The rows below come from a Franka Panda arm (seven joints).
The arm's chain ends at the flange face. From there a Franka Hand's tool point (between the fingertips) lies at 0.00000 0.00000 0.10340 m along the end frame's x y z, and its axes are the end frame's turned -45 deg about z.
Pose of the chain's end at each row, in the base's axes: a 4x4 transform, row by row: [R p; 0 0 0 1], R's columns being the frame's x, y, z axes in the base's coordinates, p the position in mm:
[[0.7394 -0.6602 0.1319 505.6], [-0.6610 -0.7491 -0.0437 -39.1], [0.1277 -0.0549 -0.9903 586.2], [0 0 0 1]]
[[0.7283 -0.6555 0.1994 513.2], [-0.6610 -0.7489 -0.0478 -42.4], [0.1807 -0.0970 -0.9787 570.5], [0 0 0 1]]
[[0.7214 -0.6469 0.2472 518.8], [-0.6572 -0.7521 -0.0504 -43.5], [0.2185 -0.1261 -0.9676 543.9], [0 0 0 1]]
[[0.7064 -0.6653 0.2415 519.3], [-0.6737 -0.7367 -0.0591 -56.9], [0.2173 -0.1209 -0.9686 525.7], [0 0 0 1]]
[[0.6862 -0.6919 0.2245 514.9], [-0.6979 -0.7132 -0.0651 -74.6], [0.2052 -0.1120 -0.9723 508.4], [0 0 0 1]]
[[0.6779 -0.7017 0.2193 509.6], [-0.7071 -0.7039 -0.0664 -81.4], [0.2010 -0.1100 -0.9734 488.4], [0 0 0 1]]
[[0.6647 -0.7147 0.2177 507.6], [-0.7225 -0.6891 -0.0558 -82.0], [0.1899 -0.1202 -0.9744 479.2], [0 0 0 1]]
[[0.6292 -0.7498 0.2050 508.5], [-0.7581 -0.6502 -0.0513 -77.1], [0.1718 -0.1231 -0.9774 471.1], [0 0 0 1]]
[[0.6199 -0.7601 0.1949 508.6], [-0.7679 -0.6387 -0.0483 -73.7], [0.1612 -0.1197 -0.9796 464.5], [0 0 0 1]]
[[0.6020 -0.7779 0.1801 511.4], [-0.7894 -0.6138 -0.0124 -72.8], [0.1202 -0.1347 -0.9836 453.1], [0 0 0 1]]
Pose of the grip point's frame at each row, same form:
[[0.9897 0.0560 0.1319 519.2], [0.0623 -0.9971 -0.0437 -43.6], [0.1291 0.0515 -0.9903 483.8], [0 0 0 1]]
[[0.9785 0.0515 0.1994 533.8], [0.0622 -0.9969 -0.0478 -47.3], [0.1964 0.0592 -0.9787 469.3], [0 0 0 1]]
[[0.9675 0.0527 0.2472 544.4], [0.0671 -0.9965 -0.0504 -48.7], [0.2437 0.0653 -0.9676 443.9], [0 0 0 1]]
[[0.9699 0.0291 0.2415 544.3], [0.0445 -0.9973 -0.0591 -63.0], [0.2391 0.0682 -0.9686 425.5], [0 0 0 1]]
[[0.9745 -0.0040 0.2245 538.1], [0.0108 -0.9978 -0.0651 -81.3], [0.2243 0.0659 -0.9723 407.9], [0 0 0 1]]
[[0.9755 -0.0168 0.2193 532.3], [-0.0023 -0.9977 -0.0664 -88.3], [0.2199 0.0643 -0.9734 387.8], [0 0 0 1]]
[[0.9754 -0.0354 0.2177 530.1], [-0.0236 -0.9982 -0.0558 -87.8], [0.2193 0.0493 -0.9744 378.4], [0 0 0 1]]
[[0.9751 -0.0853 0.2050 529.7], [-0.0763 -0.9958 -0.0513 -82.4], [0.2085 0.0344 -0.9774 370.0], [0 0 0 1]]
[[0.9758 -0.0991 0.1949 528.8], [-0.0914 -0.9946 -0.0483 -78.7], [0.1986 0.0293 -0.9796 363.2], [0 0 0 1]]
[[0.9757 -0.1244 0.1801 530.0], [-0.1242 -0.9922 -0.0124 -74.1], [0.1802 -0.0103 -0.9836 351.4], [0 0 0 1]]

